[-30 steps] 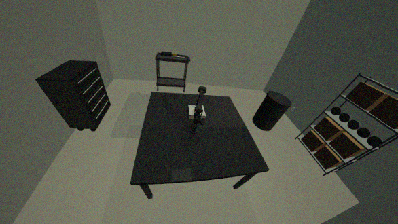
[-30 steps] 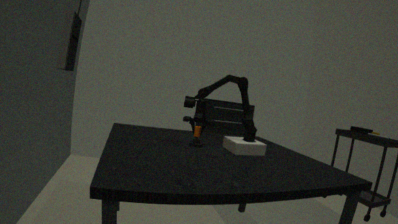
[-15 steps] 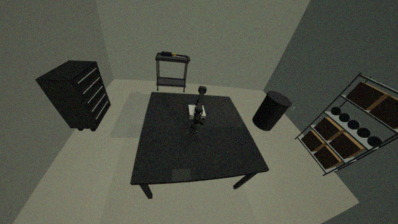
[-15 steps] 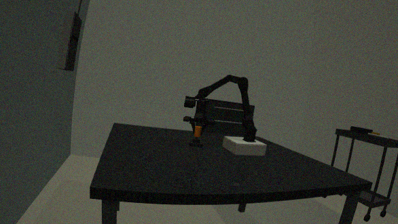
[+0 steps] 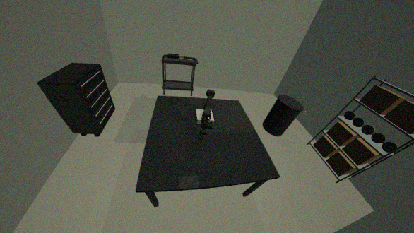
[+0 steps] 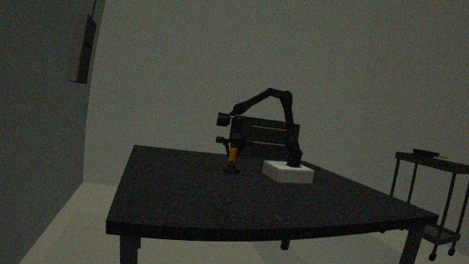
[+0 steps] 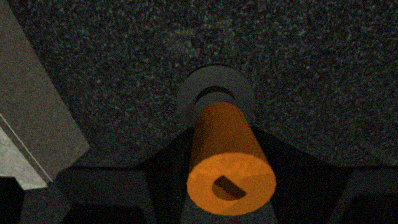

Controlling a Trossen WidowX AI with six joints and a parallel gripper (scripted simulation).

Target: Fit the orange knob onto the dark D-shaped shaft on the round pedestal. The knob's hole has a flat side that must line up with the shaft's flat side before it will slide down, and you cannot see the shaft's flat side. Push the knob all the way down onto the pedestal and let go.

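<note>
The orange knob lies 2 cm above my gripper tip. From my gripper tip the other things lie so: round pedestal (4 cm below).
</note>
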